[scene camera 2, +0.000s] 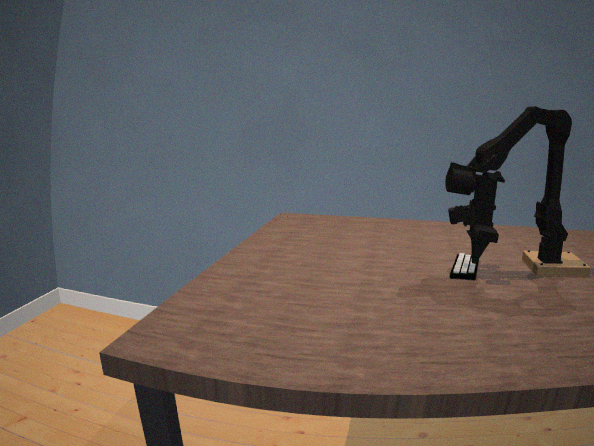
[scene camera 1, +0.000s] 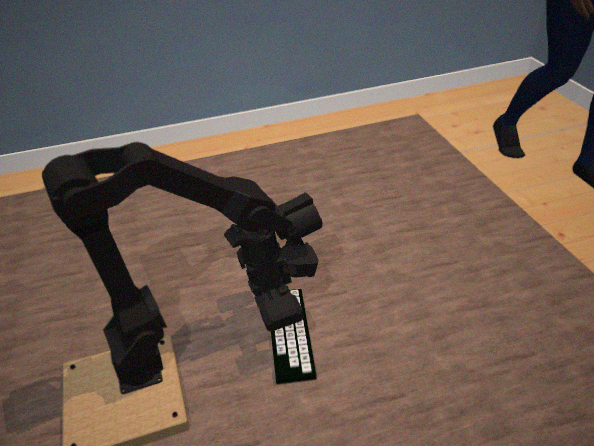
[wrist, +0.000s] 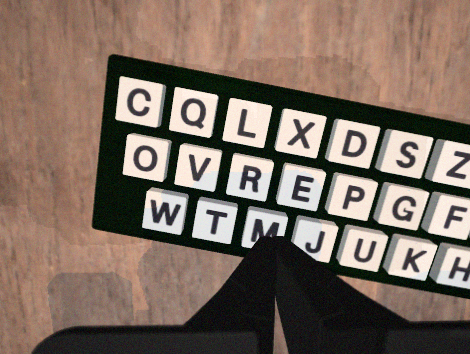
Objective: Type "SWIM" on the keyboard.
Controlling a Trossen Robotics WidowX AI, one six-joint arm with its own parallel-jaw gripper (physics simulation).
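Seen in the pictures: gripper, between the fingertips: [scene camera 2: 473, 263] [wrist: 271, 248]; arm's base, origin of its link: [scene camera 2: 549, 260] [scene camera 1: 139, 372].
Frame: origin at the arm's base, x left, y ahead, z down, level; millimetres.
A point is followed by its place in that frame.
The dark green keyboard [scene camera 1: 286, 374] {x -82, y 222, z 13 mm} [scene camera 2: 463, 277] {x 98, y 277, z 20 mm} [wrist: 106, 200] {x 97, y 258, z 13 mm} lies flat on the table, with three rows of white letter keys. My gripper [scene camera 2: 474, 260] {x 36, y 242, z 2 mm} [wrist: 271, 248] {x 36, y 242, z 2 mm} is shut and empty, pointing down. In the wrist view its tips overlap the lower right part of the M key [wrist: 258, 226] {x 40, y 248, z 8 mm}, beside the J key [wrist: 314, 241] {x 20, y 242, z 8 mm}. I cannot tell whether they touch or press M. The W key [wrist: 164, 212] {x 74, y 254, z 8 mm} is at the left of the same row. The S key [wrist: 406, 153] {x -11, y 273, z 8 mm} is in the top row. The I key [scene camera 1: 306, 367] {x -85, y 255, z 8 mm} shows at the keyboard's near end in scene camera 1, where the gripper body hides the fingertips.
The arm stands on a light wooden base [scene camera 1: 125, 410] {x -62, y -29, z 0 mm} [scene camera 2: 560, 270] {x 63, y -14, z 10 mm} on the brown table [scene camera 1: 425, 300] {x -13, y 518, z 25 mm} [scene camera 2: 300, 325] {x 401, y 598, z 26 mm}. A person's legs [scene camera 1: 537, 85] in dark blue show beyond the table's corner in scene camera 1. A blue-grey wall [scene camera 1: 250, 60] [scene camera 2: 250, 125] stands behind.
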